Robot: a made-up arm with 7 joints. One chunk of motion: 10 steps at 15 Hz.
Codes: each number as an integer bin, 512 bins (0 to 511) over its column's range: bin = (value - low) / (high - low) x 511, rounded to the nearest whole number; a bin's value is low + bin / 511 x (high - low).
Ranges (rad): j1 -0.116..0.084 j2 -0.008..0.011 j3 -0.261..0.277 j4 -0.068..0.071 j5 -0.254..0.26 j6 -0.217..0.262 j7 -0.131..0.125
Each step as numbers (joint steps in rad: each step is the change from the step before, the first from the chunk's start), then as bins.
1 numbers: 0.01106 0.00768 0.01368 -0.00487 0.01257 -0.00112 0.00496
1 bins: 325 422 261 232 265 230 271
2 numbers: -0.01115 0.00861 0.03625 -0.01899 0.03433 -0.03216 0.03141
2 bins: 268 447 282 180 287 197 324
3 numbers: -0.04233 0.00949 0.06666 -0.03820 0.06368 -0.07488 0.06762
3 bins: 188 470 311 110 316 152 396
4 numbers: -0.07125 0.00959 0.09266 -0.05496 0.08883 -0.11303 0.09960
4 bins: 114 473 336 48 341 111 460
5 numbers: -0.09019 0.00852 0.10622 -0.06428 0.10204 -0.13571 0.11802
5 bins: 66 444 349 14 354 87 497
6 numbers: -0.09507 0.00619 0.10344 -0.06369 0.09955 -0.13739 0.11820
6 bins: 53 382 346 16 351 85 497
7 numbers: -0.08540 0.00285 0.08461 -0.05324 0.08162 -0.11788 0.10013
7 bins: 78 292 328 54 334 106 461
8 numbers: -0.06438 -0.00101 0.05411 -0.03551 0.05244 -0.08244 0.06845
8 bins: 132 188 299 119 305 144 398
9 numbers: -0.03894 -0.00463 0.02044 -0.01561 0.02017 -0.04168 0.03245
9 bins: 197 91 267 193 273 187 326
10 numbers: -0.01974 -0.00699 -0.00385 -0.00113 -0.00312 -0.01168 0.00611
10 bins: 246 27 244 246 249 219 274
